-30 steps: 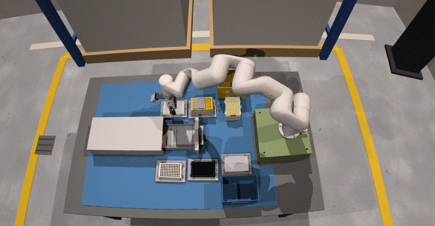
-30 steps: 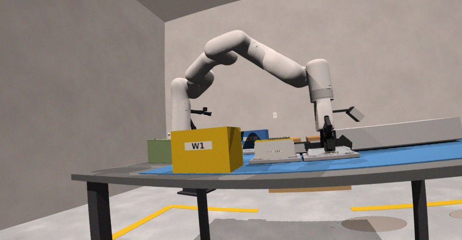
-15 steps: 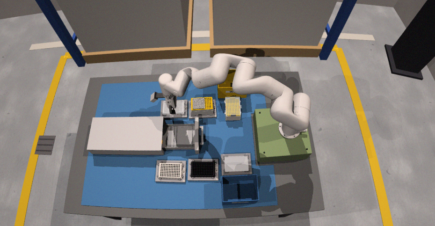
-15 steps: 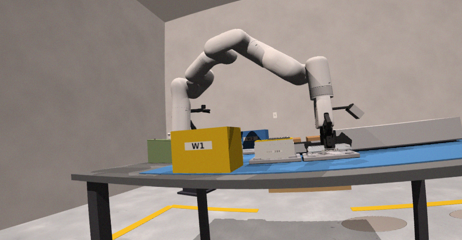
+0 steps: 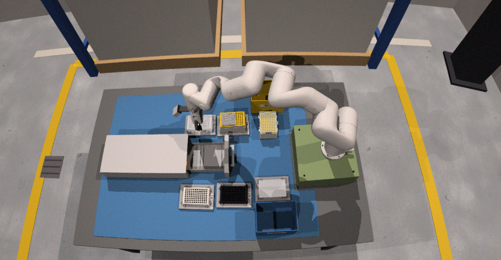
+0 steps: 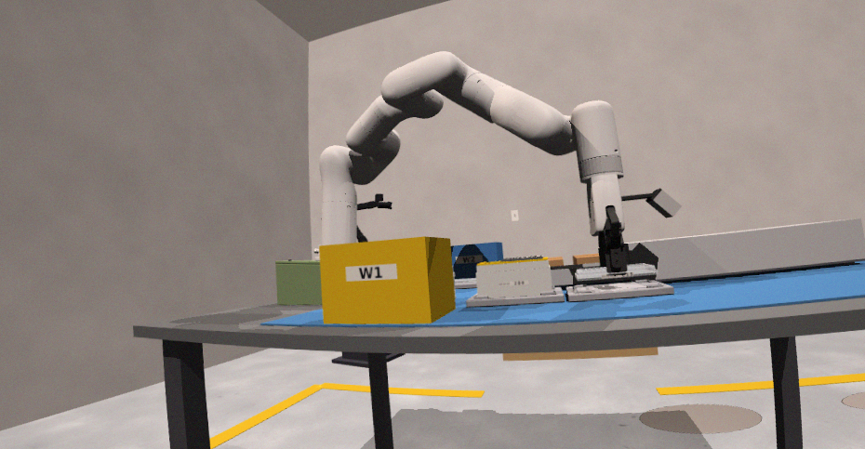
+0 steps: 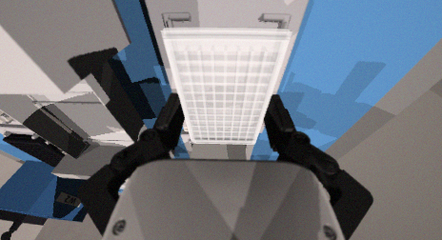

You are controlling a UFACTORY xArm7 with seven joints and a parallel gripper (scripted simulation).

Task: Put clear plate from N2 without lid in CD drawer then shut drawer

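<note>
Right now the drawer is 18 cm to the left of my hand, 7 cm behind it and 3 cm below it. Also, from my hand: black plate: 33 cm to the left, 25 cm behind, 3 cm below; yellow bin W1: 32 cm behind, 20 cm to the right, 1 cm below; white plate: 38 cm to the left, 8 cm behind, 3 cm below.
</note>
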